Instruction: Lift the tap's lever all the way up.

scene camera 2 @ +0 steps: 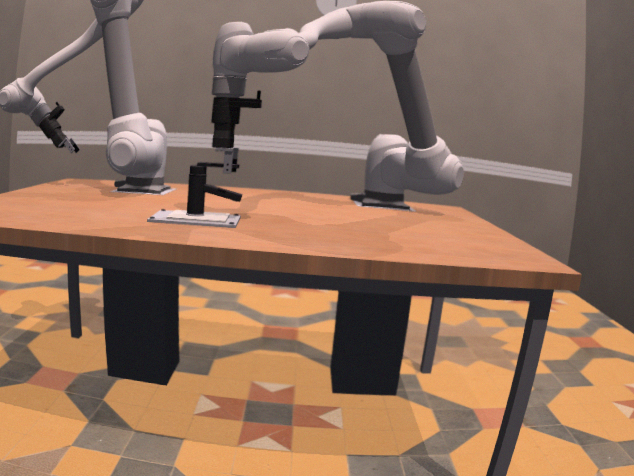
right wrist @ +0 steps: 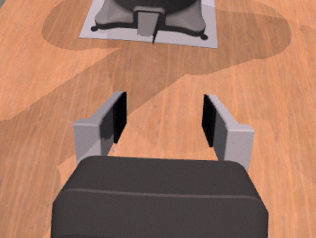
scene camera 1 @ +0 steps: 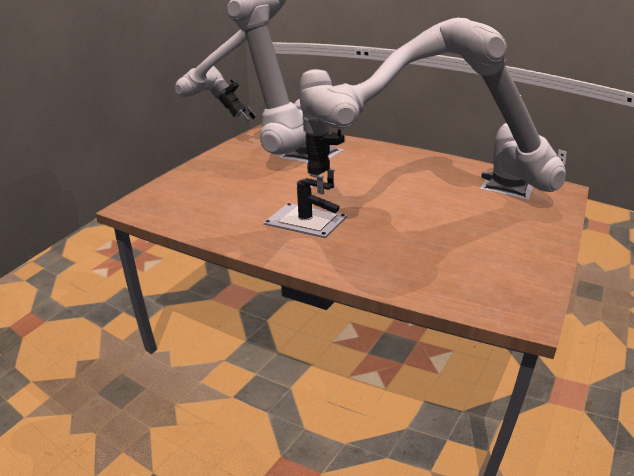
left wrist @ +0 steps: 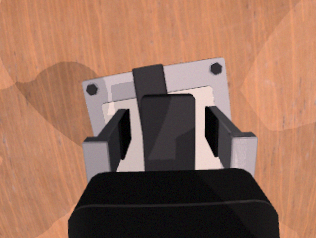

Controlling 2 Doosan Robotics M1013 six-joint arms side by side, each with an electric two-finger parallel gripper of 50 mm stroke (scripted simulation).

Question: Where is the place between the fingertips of the left gripper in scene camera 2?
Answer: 229, 172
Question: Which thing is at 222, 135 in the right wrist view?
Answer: The right gripper.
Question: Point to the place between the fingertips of the left gripper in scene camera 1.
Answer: At 325, 190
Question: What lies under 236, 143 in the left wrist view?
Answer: The left gripper.
